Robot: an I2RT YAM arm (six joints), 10 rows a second.
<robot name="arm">
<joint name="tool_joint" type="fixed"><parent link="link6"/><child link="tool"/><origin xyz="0 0 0" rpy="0 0 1.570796"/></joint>
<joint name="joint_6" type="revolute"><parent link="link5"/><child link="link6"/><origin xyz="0.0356 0 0.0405" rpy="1.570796 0 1.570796"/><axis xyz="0 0 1"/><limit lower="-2.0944" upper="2.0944"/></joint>
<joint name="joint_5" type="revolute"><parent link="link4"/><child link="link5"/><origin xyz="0.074 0.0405 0.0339" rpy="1.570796 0 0"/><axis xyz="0 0 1"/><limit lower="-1.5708" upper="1.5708"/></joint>
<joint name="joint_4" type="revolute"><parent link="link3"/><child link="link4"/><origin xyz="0.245 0.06 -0.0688"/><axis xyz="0 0 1"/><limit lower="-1.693" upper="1.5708"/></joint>
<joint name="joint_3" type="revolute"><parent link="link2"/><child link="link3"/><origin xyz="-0.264 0 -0.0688" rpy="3.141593 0 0"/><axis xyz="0 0 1"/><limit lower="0" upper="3.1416"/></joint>
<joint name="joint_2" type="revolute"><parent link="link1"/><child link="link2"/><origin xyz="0.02 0.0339 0.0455" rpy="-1.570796 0 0"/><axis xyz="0 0 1"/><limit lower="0" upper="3.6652"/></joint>
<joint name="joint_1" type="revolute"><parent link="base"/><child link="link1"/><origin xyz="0 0 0.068"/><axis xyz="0 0 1"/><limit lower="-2.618" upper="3.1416"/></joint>
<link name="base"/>
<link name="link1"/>
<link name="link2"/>
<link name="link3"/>
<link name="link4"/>
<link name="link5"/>
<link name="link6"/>
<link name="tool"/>
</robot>
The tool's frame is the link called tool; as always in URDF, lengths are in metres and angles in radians.
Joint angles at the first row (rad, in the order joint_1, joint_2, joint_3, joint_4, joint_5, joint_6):
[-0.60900 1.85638 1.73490 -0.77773 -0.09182 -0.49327]
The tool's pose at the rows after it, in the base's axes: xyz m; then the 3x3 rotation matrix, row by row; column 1 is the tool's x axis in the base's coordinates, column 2 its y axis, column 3 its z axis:
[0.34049 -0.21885 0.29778], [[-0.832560 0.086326 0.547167], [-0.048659 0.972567 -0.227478], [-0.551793 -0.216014 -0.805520]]
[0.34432 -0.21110 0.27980], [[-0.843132 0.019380 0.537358], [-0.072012 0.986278 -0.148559], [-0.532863 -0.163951 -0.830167]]
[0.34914 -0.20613 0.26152], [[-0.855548 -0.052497 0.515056], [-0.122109 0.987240 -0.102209], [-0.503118 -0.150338 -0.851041]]
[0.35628 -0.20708 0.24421], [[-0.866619 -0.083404 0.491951], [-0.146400 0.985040 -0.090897], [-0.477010 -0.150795 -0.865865]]
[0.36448 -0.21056 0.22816], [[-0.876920 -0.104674 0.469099], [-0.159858 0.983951 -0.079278], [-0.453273 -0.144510 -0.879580]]
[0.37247 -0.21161 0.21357], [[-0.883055 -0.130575 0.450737], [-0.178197 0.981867 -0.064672], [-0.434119 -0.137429 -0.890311]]
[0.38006 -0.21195 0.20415], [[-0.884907 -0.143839 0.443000], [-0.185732 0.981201 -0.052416], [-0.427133 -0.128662 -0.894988]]
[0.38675 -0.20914 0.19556], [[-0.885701 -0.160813 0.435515], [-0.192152 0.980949 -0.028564], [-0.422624 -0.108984 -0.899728]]
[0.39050 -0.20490 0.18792], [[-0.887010 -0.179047 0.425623], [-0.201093 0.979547 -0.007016], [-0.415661 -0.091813 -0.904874]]
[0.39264 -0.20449 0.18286], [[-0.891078 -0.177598 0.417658], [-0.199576 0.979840 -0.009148], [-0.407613 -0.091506 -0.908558]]
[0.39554 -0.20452 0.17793], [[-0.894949 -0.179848 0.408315], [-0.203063 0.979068 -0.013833], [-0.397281 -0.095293 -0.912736]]
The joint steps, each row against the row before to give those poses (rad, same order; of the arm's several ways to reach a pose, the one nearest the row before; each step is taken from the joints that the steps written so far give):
[0.02805 -0.02086 -0.06763 0.00106 -0.01854 -0.03107]
[0.01669 0.01401 -0.04088 0.00020 -0.05220 -0.02085]
[0.01498 0.02409 -0.03112 0.00877 -0.02018 -0.04936]
[0.00759 0.04054 -0.00848 0.02014 0.00607 -0.02578]
[0.00324 0.05144 0.01288 0.00960 0.00331 -0.01801]
[0.00746 0.04603 0.01209 0.00912 0.00001 -0.01768]
[0.00788 0.03719 0.01907 0.00556 -0.00347 -0.00323]
[0.01216 0.03011 0.01337 -0.00017 -0.01236 0.00112]
[0.01178 0.01776 -0.00094 0.00089 -0.00971 -0.00205]
[0.00369 0.01319 0.00109 0.00571 0.00719 0.00359]
[0.00384 0.01674 0.00737 0.00277 0.01014 -0.00142]

